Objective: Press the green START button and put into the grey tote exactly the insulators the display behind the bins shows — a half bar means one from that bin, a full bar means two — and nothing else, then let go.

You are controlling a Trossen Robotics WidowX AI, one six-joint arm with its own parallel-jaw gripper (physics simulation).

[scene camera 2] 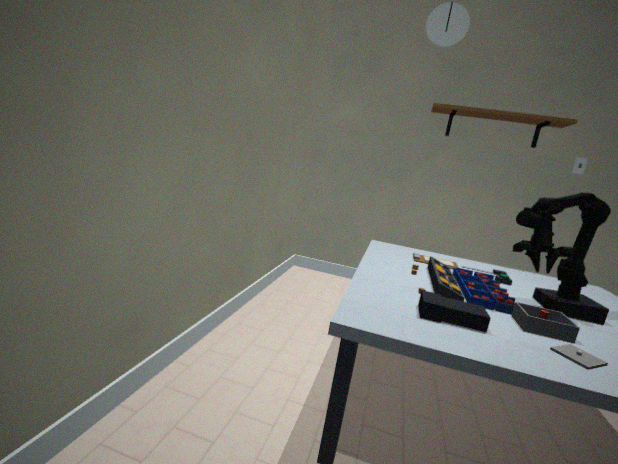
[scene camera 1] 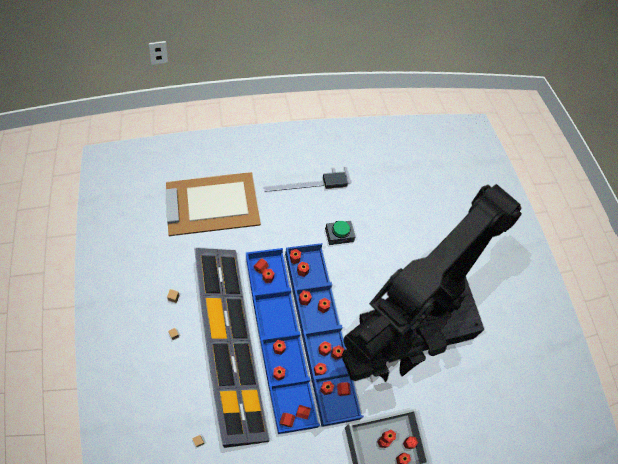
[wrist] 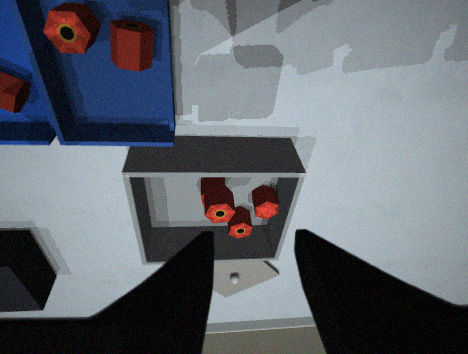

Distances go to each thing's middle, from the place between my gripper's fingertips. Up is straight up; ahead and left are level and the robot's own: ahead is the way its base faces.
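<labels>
Grey tote (scene camera 1: 361,435): my hand 14 cm above it, 12 cm to the right of it. From my hand: grey tool (scene camera 1: 336,179), 16 cm below, 59 cm to the right, 6 cm ahead; dark block (scene camera 2: 432,306), 14 cm below, 25 cm to the left, 30 cm ahead. By their middles, of the things named here: grey tote nearest to my hand, grey tool farthest from it.
</labels>
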